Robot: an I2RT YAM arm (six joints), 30 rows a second.
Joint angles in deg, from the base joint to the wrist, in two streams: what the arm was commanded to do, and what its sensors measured. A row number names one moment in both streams.
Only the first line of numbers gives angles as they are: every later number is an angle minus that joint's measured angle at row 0.
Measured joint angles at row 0: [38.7, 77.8, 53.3, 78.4, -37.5, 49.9]
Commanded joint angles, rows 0 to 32: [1.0, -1.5, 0.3, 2.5, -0.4, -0.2]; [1.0, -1.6, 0.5, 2.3, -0.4, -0.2]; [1.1, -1.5, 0.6, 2.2, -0.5, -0.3]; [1.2, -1.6, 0.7, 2.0, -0.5, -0.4]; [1.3, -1.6, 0.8, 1.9, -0.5, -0.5]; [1.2, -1.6, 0.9, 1.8, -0.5, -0.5]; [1.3, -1.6, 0.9, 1.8, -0.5, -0.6]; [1.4, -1.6, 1.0, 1.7, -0.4, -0.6]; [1.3, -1.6, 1.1, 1.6, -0.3, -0.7]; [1.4, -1.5, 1.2, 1.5, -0.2, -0.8]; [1.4, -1.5, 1.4, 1.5, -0.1, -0.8]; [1.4, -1.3, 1.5, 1.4, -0.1, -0.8]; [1.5, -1.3, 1.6, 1.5, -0.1, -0.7]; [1.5, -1.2, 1.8, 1.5, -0.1, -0.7]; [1.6, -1.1, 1.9, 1.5, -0.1, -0.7]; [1.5, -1.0, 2.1, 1.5, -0.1, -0.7]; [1.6, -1.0, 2.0, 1.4, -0.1, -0.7]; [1.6, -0.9, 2.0, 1.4, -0.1, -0.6]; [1.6, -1.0, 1.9, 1.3, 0.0, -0.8]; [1.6, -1.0, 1.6, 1.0, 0.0, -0.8]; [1.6, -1.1, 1.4, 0.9, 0.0, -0.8]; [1.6, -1.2, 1.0, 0.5, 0.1, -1.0]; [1.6, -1.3, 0.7, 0.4, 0.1, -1.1]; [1.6, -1.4, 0.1, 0.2, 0.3, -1.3]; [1.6, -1.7, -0.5, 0.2, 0.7, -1.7]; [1.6, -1.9, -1.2, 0.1, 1.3, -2.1]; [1.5, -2.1, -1.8, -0.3, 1.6, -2.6]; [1.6, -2.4, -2.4, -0.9, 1.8, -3.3]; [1.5, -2.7, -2.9, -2.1, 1.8, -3.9]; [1.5, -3.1, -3.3, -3.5, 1.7, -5.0]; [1.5, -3.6, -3.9, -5.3, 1.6, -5.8]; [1.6, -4.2, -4.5, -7.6, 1.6, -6.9]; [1.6, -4.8, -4.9, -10.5, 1.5, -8.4]
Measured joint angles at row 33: [0.7, -2.1, -3.1, -4.6, 1.3, -3.2]
